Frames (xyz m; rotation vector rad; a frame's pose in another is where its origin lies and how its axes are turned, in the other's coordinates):
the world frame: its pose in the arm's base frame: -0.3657 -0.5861 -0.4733 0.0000 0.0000 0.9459
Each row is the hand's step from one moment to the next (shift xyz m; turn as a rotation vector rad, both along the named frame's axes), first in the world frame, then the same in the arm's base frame.
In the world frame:
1: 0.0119 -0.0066 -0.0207 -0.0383 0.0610 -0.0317
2: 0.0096 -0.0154 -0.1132 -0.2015 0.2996 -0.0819
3: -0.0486 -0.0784 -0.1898 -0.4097 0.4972 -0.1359
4: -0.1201 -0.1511 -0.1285 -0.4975 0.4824 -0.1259
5: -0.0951 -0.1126 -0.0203 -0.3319 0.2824 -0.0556
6: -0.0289 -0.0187 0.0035 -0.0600 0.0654 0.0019
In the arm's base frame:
1: 0.0123 0.0058 -0.0207 -0.0719 0.0046 -0.0317
2: 0.0181 -0.0012 -0.1132 -0.3609 0.0118 -0.0819
3: 0.0352 -0.0853 -0.1898 -0.6429 -0.0414 -0.1359
4: 0.0523 -0.1858 -0.1285 -0.6823 -0.1213 -0.1259
5: 0.0357 -0.1430 -0.0203 -0.4232 -0.1040 -0.0556
6: -0.0017 -0.0344 0.0035 -0.0881 -0.0104 0.0019

